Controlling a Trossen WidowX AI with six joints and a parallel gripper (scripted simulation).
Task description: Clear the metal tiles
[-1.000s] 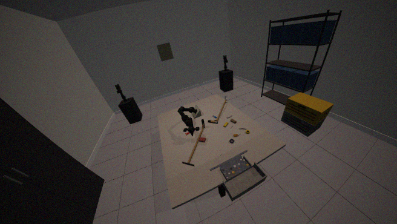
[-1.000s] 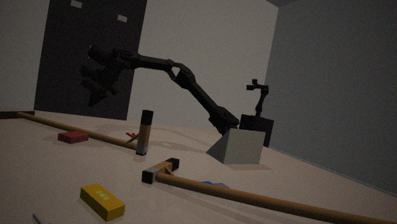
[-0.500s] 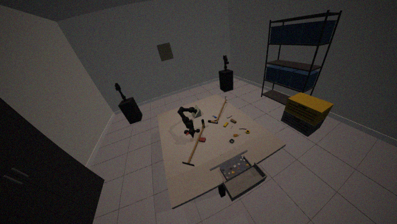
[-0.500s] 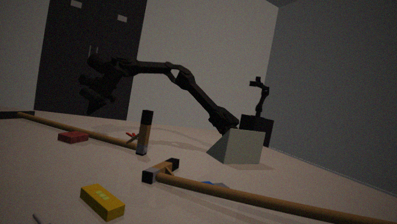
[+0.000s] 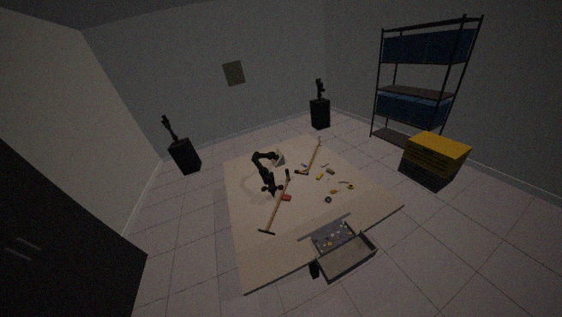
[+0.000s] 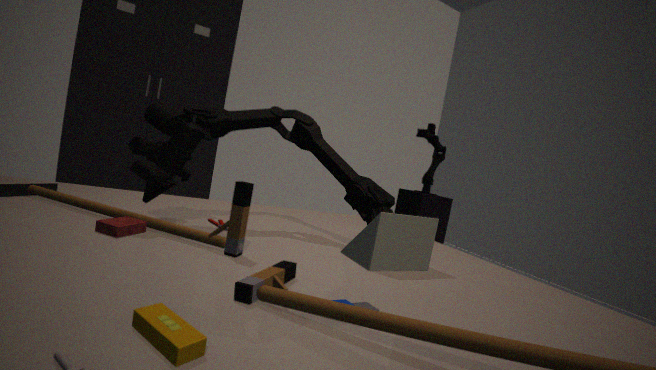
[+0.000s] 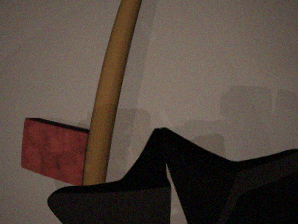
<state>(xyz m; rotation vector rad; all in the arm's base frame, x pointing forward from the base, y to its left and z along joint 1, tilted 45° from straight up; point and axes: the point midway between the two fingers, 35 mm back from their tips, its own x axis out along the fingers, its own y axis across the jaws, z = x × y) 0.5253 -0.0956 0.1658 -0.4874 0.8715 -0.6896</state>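
The long scraper is 4 cm ahead of my gripper tip, 3 cm to the left of it and 2 cm above it. The rest, counted from my gripper tip: red block 10 cm to the left, 4 cm below, 2 cm ahead; then red clip 18 cm behind, 4 cm below, 3 cm to the right; then yellow block 49 cm to the left, 9 cm behind, 3 cm below.
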